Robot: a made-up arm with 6 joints. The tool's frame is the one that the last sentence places. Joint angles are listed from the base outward.
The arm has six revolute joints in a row. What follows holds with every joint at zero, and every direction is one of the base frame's.
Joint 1 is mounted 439 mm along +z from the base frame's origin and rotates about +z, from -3.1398 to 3.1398 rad.
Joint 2 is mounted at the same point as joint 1 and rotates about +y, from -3.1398 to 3.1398 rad.
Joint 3 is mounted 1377 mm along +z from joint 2 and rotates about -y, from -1.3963 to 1.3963 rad.
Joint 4 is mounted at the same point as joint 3 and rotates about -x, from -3.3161 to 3.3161 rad.
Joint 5 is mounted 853 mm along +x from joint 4 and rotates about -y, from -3.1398 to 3.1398 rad.
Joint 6 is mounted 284 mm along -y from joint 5 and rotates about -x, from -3.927 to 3.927 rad.
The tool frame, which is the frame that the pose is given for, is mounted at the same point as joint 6; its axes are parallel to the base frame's.
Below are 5 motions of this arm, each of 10 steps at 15 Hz.
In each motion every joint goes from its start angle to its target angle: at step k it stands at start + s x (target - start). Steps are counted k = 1, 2, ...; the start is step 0. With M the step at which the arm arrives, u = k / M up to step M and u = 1 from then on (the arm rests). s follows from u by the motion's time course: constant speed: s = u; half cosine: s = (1 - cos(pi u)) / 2; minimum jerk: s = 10 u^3 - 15 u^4 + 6 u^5.
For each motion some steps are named. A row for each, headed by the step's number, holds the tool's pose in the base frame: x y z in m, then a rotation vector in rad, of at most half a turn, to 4 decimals.
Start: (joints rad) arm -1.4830 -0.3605 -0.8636 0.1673 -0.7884 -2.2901
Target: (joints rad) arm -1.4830 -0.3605 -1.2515 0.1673 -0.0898 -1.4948
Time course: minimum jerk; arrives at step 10
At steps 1, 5, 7, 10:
1: -0.2541 -0.3066 1.3551 -2.0148 0.8721 2.0439
5: -0.2615 -0.2225 1.2162 1.9973 -0.5541 -2.0231
7: -0.2679 -0.1503 1.1313 1.8063 -0.3398 -1.8803
10: -0.2713 -0.1115 1.0938 1.7036 -0.2510 -1.8141

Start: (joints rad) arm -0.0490 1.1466 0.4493 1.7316 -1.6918 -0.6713
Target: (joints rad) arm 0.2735 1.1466 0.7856 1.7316 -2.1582 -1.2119
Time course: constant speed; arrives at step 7
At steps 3, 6, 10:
3: 2.1155 0.2349 0.7961 -1.1070 0.7819 -1.6268
6: 2.0835 0.5289 0.9237 -0.8117 0.4196 -1.7961
10: 2.0597 0.6250 0.9667 -0.7050 0.3046 -1.8375

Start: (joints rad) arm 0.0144 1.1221 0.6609 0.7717 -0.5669 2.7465
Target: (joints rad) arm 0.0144 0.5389 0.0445 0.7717 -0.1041 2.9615
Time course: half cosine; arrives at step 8
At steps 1, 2, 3, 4, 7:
1: 2.0816 -0.1736 0.8604 2.4062 -0.2663 -1.2079
2: 2.0390 -0.1742 0.9336 2.4161 -0.2140 -1.1591
3: 1.9663 -0.1753 1.0378 2.4277 -0.1383 -1.0838
4: 1.8679 -0.1767 1.1514 2.4370 -0.0533 -0.9918
7: 1.5806 -0.1808 1.3755 2.4405 0.1320 -0.7576

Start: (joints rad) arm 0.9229 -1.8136 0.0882 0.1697 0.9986 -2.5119
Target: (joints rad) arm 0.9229 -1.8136 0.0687 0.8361 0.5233 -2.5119
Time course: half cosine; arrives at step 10
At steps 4, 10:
4: -0.8254 -1.5239 0.8812 -0.8373 0.8155 -2.4977
10: -0.9337 -1.5491 0.8553 1.2851 -1.1008 2.5653

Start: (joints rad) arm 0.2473 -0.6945 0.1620 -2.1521 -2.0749 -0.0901
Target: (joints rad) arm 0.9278 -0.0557 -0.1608 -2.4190 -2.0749 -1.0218
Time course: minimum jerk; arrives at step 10
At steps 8, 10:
8: 0.2879 0.6874 1.5771 -0.5045 -2.1372 -1.2394
10: 0.2804 0.7295 1.5376 -0.4754 -2.1480 -1.1005

